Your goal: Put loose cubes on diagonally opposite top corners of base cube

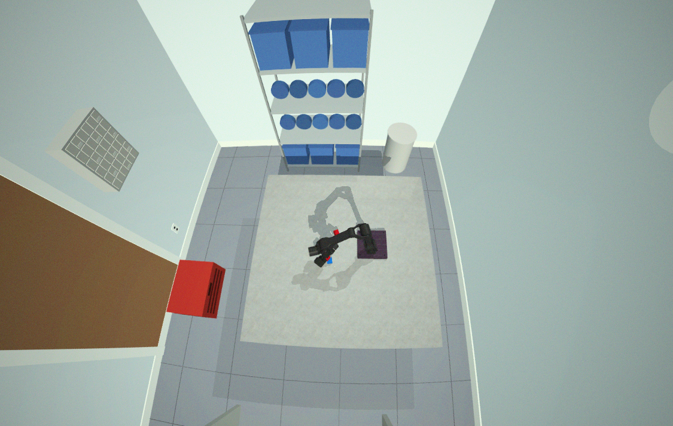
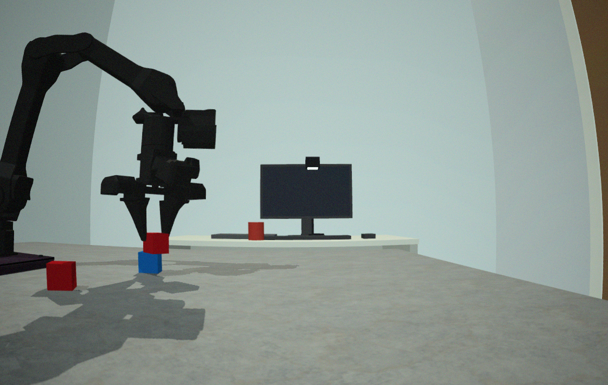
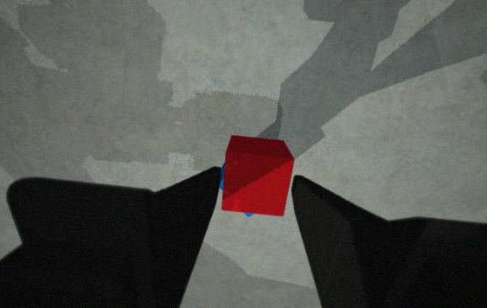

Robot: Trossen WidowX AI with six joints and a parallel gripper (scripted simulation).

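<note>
Right now the red cube is right at my gripper tip. Also, from my gripper tip: blue cube: 1 cm behind, 1 cm to the left, 4 cm below.
</note>
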